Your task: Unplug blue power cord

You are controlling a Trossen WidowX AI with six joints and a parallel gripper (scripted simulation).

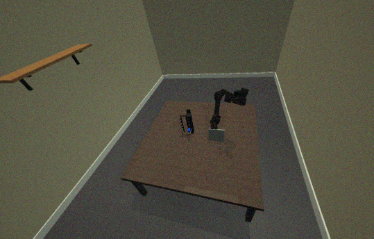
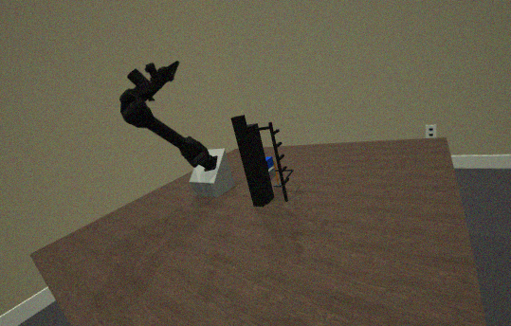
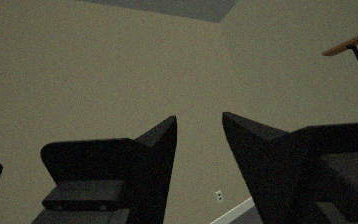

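The blue plug lies 470 mm below my gripper tip, 410 mm ahead of it and 150 mm to the right of it.
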